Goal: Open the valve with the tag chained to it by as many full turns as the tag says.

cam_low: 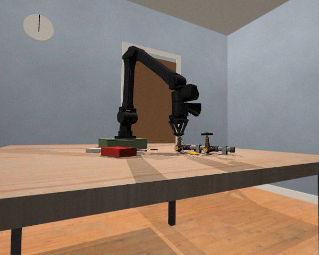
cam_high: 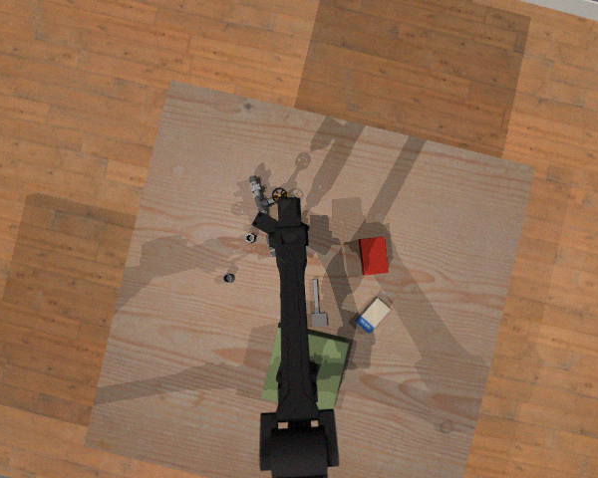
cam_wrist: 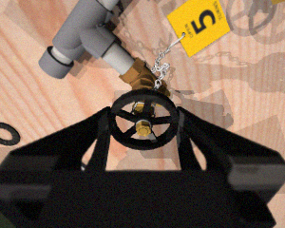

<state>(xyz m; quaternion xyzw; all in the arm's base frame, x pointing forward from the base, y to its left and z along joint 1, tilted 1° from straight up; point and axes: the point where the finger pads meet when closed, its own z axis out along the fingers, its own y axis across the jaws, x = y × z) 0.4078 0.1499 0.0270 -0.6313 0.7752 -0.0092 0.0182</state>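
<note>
The yellow tag is 6 cm ahead of my hand, 4 cm to the left of it and 8 cm below it. Round my hand: grey tool 20 cm behind, 16 cm to the right, 8 cm below; then red block 2 cm ahead, 28 cm to the right, 7 cm below.
</note>
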